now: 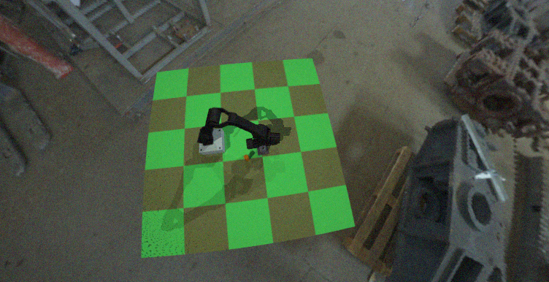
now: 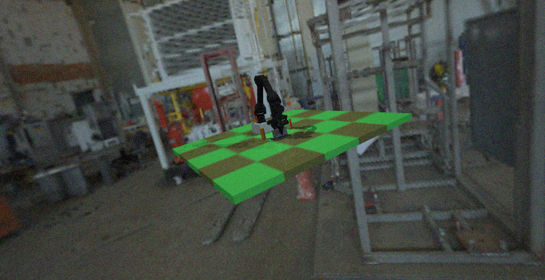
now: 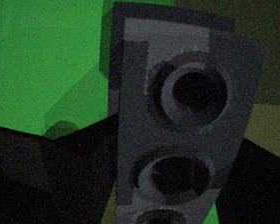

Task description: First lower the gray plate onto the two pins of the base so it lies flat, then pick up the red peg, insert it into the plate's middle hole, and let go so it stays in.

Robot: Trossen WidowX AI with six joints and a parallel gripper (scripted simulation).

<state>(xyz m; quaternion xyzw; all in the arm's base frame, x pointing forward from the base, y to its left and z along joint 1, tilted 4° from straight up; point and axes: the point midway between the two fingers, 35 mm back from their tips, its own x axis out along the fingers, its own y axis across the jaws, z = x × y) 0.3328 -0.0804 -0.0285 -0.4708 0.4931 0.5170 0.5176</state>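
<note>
My gripper tip is now 3 cm below the gray plate. Also, from my gripper tip: red peg (9 cm behind, 18 cm to the left, 1 cm above); then orange peg (11 cm behind, 7 cm to the right, 1 cm above).
</note>
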